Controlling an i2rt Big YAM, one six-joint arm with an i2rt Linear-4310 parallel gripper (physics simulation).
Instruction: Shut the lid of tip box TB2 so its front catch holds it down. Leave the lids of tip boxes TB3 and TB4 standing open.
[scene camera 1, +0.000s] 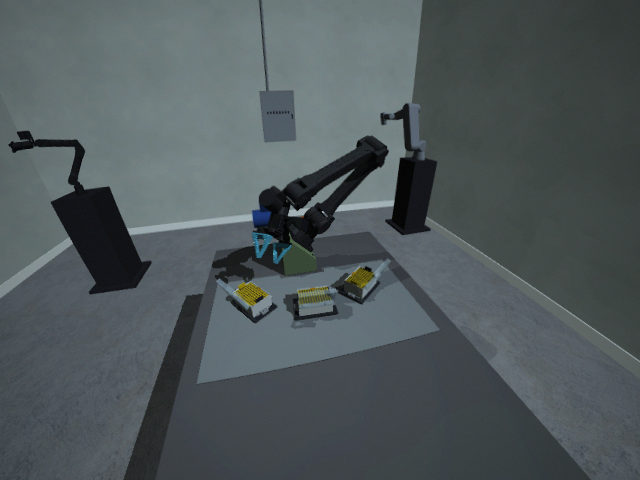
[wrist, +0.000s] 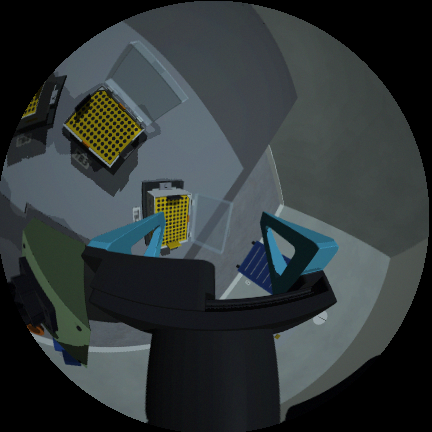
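Pixels of known places: gripper, between the fingertips: (scene camera 1: 267, 261) (wrist: 212, 216); arm's base, origin of its link: (scene camera 1: 300, 241) (wrist: 37, 294).
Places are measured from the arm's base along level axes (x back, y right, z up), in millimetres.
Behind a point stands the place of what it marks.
Note:
Tip box TB2 (scene camera 1: 253, 295) @[x -246, y 227, z -57 mm] (wrist: 170, 217) @[x -240, y 228, z -58 mm], its label too small to read clearly, has a yellow rack; its clear lid (scene camera 1: 225, 287) @[x -282, y 306, z 28 mm] (wrist: 212, 223) @[x -279, y 296, z -8 mm] stands open outward. TB3 (scene camera 1: 315, 307) (wrist: 104, 127) is the middle box; its clear lid (wrist: 149, 82) @[x -382, y 23, z -4 mm] stands open. TB4 (scene camera 1: 360, 280) @[x -273, y -185, z -58 mm] (wrist: 33, 106) is at the right in the scene view and cut off at the left in the wrist view; its lid (scene camera 1: 382, 268) @[x -329, y -240, z 28 mm] stands open in the scene view. My gripper (scene camera 1: 269, 258) @[x -278, y 156, z 104 mm] (wrist: 212, 216) @[x -278, y 156, z 104 mm] is open and empty, above and behind TB2, touching no box. The left finger hides part of TB2 in the wrist view.
The boxes stand on a pale mat (scene camera 1: 248, 356) @[x -456, y 258, z -115 mm] (wrist: 200, 145) @[x -431, y 214, z -115 mm] on the dark table (scene camera 1: 361, 408) @[x -683, y -16, z -118 mm]. The green base bracket (scene camera 1: 299, 259) @[x -81, y 22, z -42 mm] (wrist: 60, 270) @[x -81, y 49, z -5 mm] stands behind them. A blue cylinder (scene camera 1: 261, 218) is behind the gripper. Black pedestals (scene camera 1: 98, 237) (scene camera 1: 412, 196) stand at both sides off the table.

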